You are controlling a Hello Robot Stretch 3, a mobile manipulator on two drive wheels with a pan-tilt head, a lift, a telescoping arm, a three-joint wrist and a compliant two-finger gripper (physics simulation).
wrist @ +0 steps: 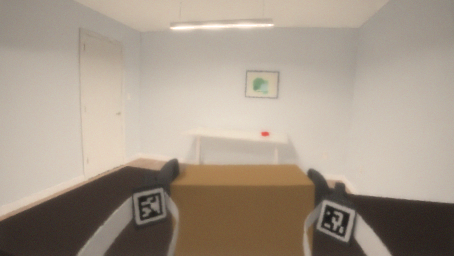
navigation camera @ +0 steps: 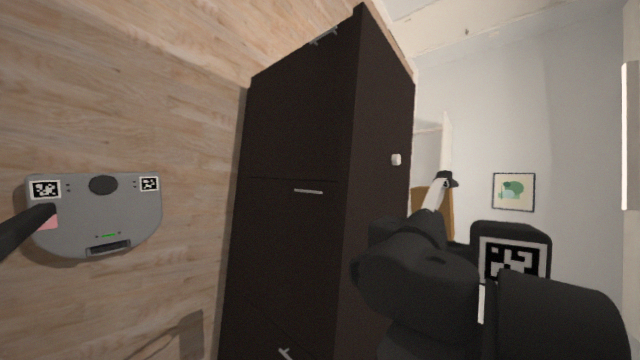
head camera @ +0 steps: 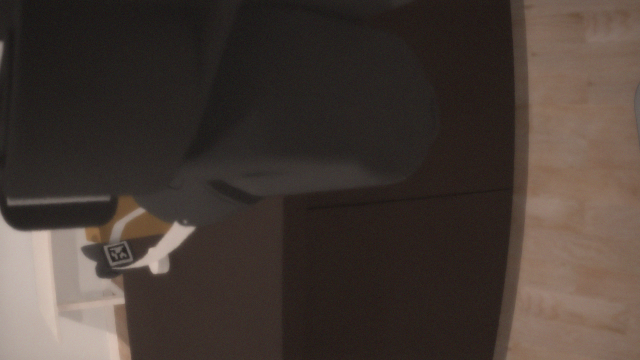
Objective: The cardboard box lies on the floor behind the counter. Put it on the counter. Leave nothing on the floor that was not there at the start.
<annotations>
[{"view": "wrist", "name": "my gripper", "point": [242,182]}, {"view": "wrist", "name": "cardboard box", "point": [271,202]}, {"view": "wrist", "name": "dark counter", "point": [76,215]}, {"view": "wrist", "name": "white side table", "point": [277,138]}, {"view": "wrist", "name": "white door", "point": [101,59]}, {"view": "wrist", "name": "framed picture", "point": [259,84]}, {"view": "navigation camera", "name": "my gripper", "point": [445,211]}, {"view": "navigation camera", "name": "cardboard box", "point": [446,207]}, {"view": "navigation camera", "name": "dark counter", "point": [321,124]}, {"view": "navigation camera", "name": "framed picture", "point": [511,191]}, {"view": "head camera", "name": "my gripper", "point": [95,182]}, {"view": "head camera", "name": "cardboard box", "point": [145,224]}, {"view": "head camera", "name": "dark counter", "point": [422,261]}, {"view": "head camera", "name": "white side table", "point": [42,250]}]
</annotations>
